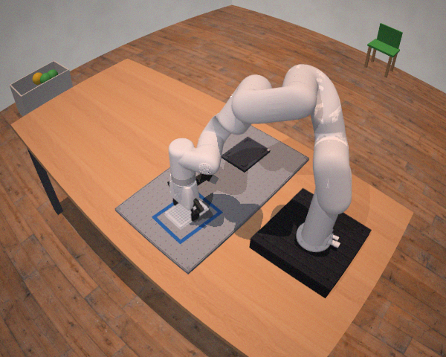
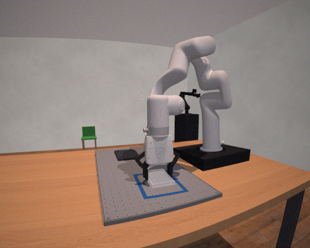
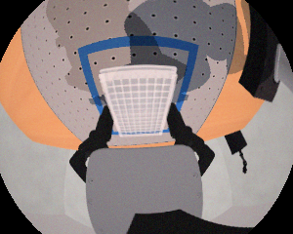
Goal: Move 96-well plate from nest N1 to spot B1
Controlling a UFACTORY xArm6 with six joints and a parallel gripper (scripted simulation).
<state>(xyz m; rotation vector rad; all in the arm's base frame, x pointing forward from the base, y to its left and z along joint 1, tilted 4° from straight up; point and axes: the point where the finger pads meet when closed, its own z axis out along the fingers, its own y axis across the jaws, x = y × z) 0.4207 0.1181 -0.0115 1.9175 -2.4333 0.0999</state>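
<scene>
Right now my hand is 10 mm above the white 96-well plate. Round my hand: black plate nest 20 mm behind, 370 mm to the right, 20 mm below.
</scene>
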